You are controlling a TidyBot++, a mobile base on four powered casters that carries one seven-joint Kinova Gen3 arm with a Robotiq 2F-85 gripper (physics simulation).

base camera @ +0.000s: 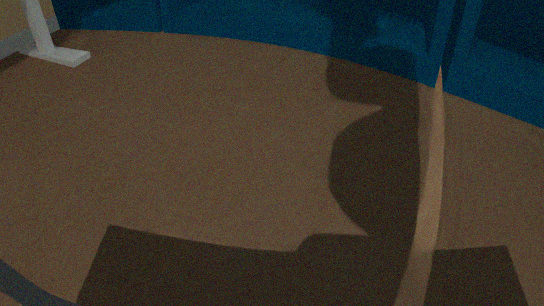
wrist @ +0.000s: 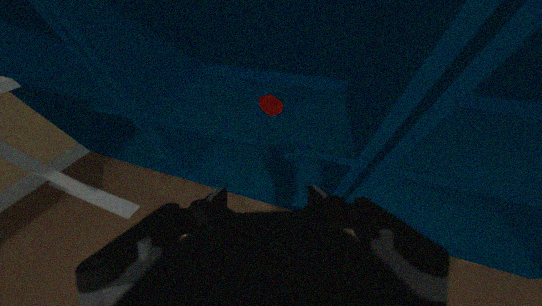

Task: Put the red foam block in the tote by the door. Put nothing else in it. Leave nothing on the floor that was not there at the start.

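Places are measured from the arm's base along level axes (x ahead, y left, z up), in metres.
Where they show: gripper, fingertip midpoint: [wrist: 267, 195].
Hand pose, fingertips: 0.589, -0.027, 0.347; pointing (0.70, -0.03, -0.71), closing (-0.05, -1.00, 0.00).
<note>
Things, the pixels of their centre, and the offset from my fingertips, as dx, dy, dz. "*": a spot on its surface instead. Level surfaces: height alone.
- red foam block, body centre: [wrist: 270, 104] +0.494, -0.040, -0.188
- light grey foot with an upright, surface spot: [base camera: 65, 55] * +0.336, +0.897, -0.719
- brown floor, surface height: dz -0.744
The red foam block [wrist: 271, 105] lies on a shelf board of a dark blue shelf unit [wrist: 430, 87] in the wrist view, above and beyond the fingertips. My gripper [wrist: 267, 195] is open, its two fingers apart with nothing between them, and it is well short of the block. In the base camera view the lower part of the blue shelf unit [base camera: 240, 22] stands along the top; the block and the gripper do not show there. The tote by the door does not show in either view.
A light grey foot with an upright [base camera: 65, 55] stands on the brown floor [base camera: 200, 125] at the upper left of the base camera view. Pale grey crossed bars [wrist: 95, 195] show at the left of the wrist view. Dark shadows fall across the floor and the shelf front.
</note>
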